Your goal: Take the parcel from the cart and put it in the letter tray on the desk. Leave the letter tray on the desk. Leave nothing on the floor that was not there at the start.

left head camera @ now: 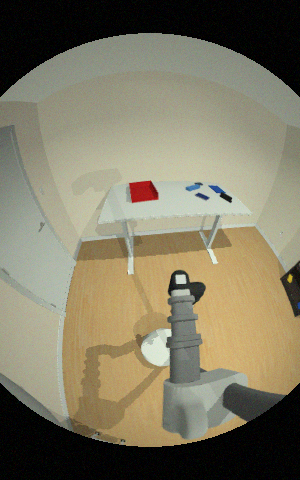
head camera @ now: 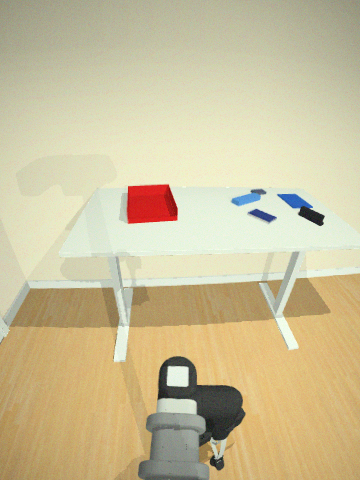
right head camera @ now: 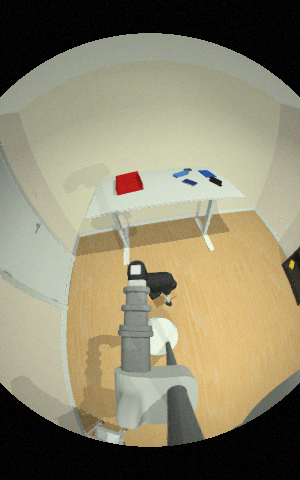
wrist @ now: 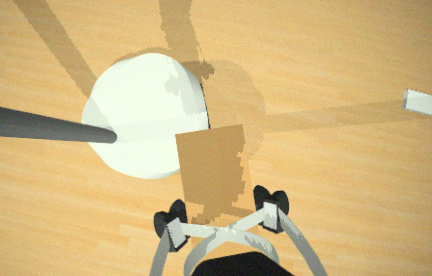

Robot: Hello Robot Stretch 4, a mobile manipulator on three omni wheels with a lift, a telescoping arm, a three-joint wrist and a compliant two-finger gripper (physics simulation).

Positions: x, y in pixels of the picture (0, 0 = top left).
Labels:
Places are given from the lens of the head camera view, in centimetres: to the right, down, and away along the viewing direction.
red letter tray [head camera: 149, 203]: -18, -22, 142
white desk [head camera: 208, 223]: 15, -8, 124
The marked spots on the white desk and the red letter tray are 40 cm apart.

